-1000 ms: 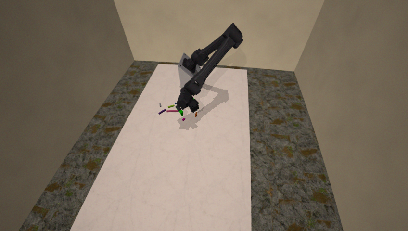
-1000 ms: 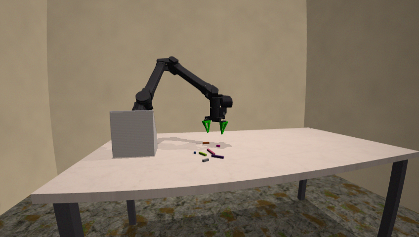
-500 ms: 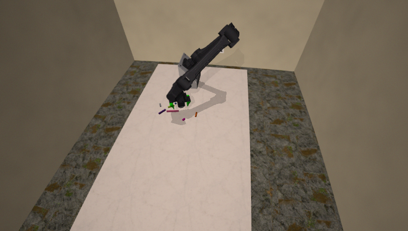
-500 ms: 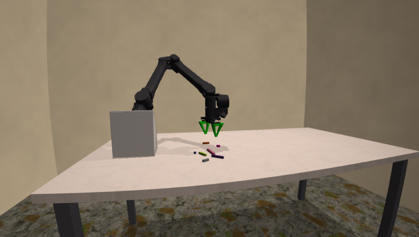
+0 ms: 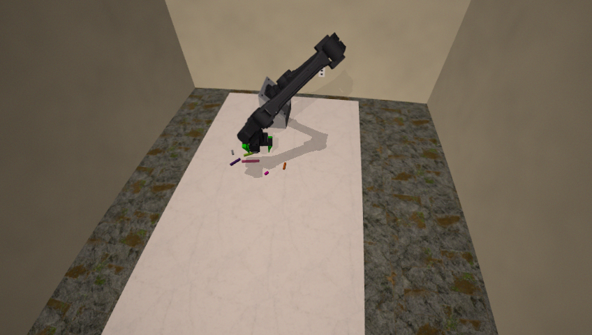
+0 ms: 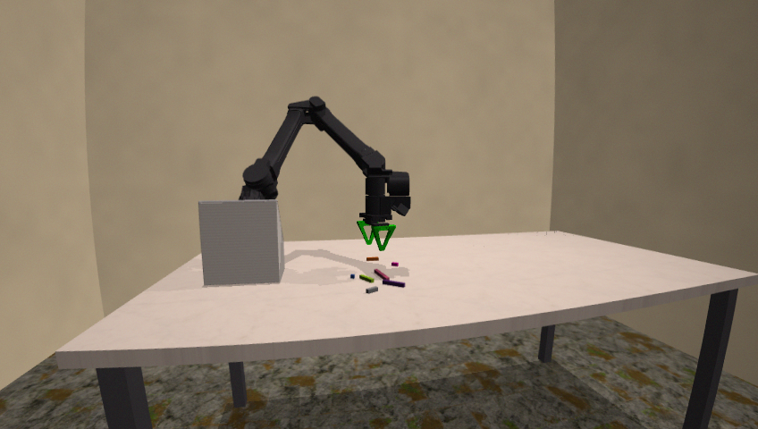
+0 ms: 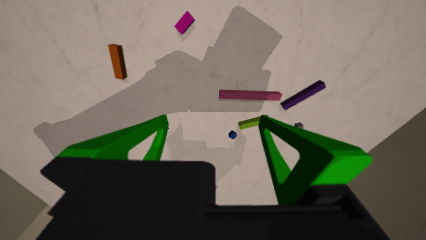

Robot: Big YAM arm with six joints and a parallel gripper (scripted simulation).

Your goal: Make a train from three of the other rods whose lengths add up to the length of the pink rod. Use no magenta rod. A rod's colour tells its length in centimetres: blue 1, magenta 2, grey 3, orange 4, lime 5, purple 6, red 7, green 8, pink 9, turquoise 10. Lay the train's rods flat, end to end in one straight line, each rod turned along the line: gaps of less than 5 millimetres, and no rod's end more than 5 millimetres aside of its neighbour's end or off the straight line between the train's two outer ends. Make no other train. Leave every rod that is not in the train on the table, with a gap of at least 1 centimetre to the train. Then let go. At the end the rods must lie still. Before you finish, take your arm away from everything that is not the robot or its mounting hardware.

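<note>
Now: hand 80 mm past the blue rod, 50 mm to the left of it and 80 mm above it. Round my hand: magenta rod (80 mm ahead, 40 mm to the left, 80 mm below); then pink rod (50 mm to the right, 80 mm below); then lime rod (40 mm behind, 80 mm to the right, 80 mm below).
</note>
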